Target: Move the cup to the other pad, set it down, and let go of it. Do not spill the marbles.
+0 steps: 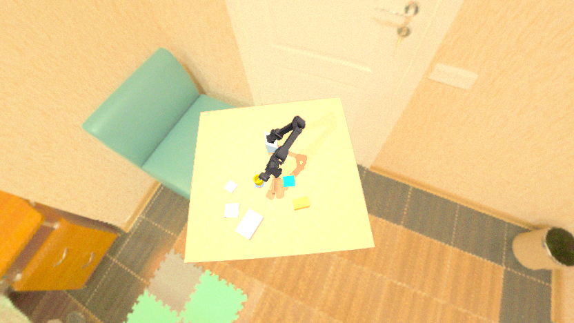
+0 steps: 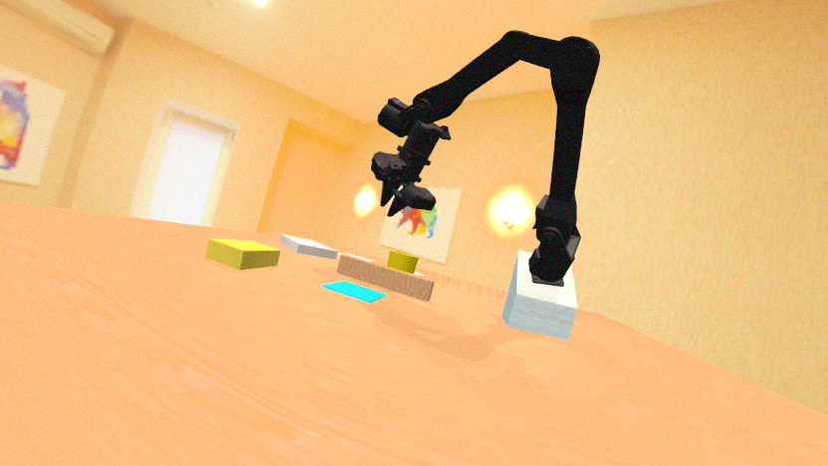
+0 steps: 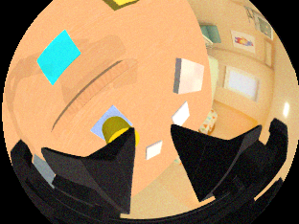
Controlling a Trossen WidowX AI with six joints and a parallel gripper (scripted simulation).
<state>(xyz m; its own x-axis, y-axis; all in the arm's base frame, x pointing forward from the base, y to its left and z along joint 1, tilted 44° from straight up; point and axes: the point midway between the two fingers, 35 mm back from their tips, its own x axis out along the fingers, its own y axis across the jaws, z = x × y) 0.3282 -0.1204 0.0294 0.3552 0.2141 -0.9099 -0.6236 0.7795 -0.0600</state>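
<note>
My gripper tip is 6 cm past the yellow cup, 6 cm to the left of it and 12 cm above it. From my gripper tip the other things lie so: pale blue pad: 6 cm behind, 6 cm to the right, 16 cm below; wooden bar: 4 cm behind, 5 cm to the left, 14 cm below; red marble: 5 cm behind, 7 cm to the right, 14 cm below.
</note>
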